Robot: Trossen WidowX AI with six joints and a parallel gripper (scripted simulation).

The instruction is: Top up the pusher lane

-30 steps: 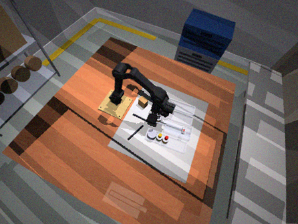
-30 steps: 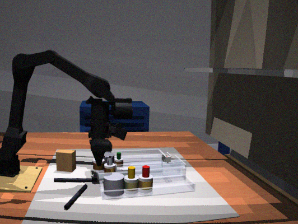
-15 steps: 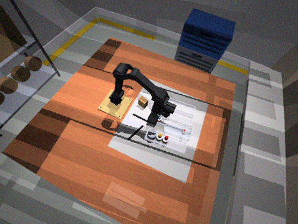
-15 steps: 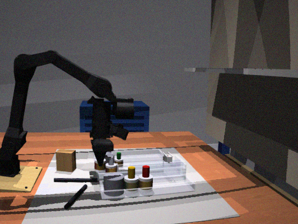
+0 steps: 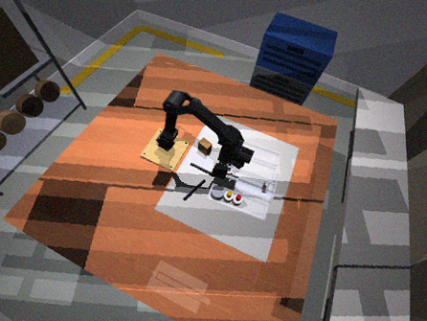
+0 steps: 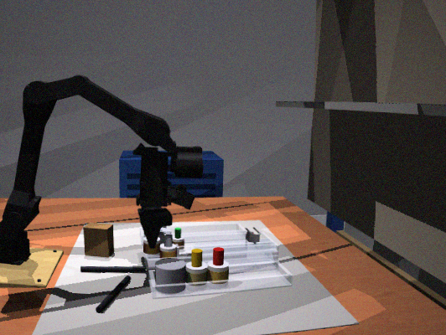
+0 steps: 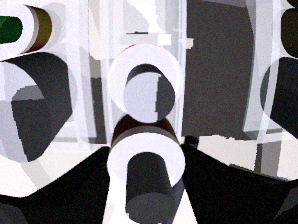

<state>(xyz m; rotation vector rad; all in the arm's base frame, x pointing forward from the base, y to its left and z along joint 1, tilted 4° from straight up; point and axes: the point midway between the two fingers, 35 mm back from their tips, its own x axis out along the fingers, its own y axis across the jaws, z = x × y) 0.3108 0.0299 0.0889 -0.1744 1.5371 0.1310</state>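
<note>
The brown block is 13 cm behind my gripper tip, 6 cm to the left of it and 1 cm below it. Also, from my gripper tip: clear lane rack 16 cm ahead, 3 cm below.
</note>
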